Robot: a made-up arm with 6 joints.
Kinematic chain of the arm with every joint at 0, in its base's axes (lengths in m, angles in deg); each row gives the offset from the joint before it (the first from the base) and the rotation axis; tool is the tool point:
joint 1: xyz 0 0 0.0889 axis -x
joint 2: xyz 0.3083 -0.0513 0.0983 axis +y
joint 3: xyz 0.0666 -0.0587 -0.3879 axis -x
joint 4: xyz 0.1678 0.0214 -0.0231 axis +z
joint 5: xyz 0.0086 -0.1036 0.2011 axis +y
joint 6: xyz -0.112 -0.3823 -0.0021 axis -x
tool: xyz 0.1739 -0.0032 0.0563
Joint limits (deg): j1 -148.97..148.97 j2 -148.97..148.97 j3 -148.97..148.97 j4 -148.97..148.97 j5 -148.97..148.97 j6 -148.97..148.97
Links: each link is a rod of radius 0.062 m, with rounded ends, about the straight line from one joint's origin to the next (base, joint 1, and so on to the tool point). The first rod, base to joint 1, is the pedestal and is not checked.
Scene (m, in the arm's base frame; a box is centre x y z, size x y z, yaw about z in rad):
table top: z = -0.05
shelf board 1: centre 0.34 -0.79 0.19 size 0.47 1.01 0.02 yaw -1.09
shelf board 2: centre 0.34 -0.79 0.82 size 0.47 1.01 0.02 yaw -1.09
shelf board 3: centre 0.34 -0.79 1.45 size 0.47 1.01 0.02 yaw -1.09
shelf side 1: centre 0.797 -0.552 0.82 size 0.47 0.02 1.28 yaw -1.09
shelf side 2: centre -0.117 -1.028 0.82 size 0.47 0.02 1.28 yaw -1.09
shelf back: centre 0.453 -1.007 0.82 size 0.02 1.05 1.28 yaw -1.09
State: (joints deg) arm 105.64 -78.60 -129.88 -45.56 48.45 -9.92
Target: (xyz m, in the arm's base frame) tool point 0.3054 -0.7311 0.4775
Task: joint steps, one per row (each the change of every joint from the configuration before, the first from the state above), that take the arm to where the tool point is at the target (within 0.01 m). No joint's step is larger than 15 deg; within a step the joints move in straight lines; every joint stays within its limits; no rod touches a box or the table.
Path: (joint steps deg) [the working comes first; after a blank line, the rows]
Joints at the target: -12.71 -148.97 -20.42 -10.74 31.78 -5.75
Straight joint move there: touches shelf board 2, shelf side 1.

1: -7.82 -6.29 13.92 3.32 -1.87 0.97
2: -7.82 -6.30 13.92 3.32 -1.86 0.97
3: -7.82 -6.29 13.91 3.31 -1.87 0.97
4: -7.82 -6.29 13.92 3.32 -1.87 0.96
5: -7.82 -6.30 13.92 3.32 -1.86 0.97
6: -7.82 -6.29 13.92 3.32 -1.87 0.97
7: -7.82 -6.29 13.92 3.32 -1.87 0.97
8: -7.82 -6.30 13.92 3.31 -1.86 0.97
9: -7.82 -6.29 13.91 3.32 -1.87 0.97
10: -7.82 -6.29 13.92 3.32 -1.87 0.97
11: -7.82 -6.30 13.92 3.32 -1.86 0.97
12: -10.78 -0.38 -14.55 -0.56 1.28 -2.17
13: -10.77 -0.38 -14.55 -0.56 1.29 -2.16
14: -10.78 -0.38 -14.54 -0.56 1.29 -2.16

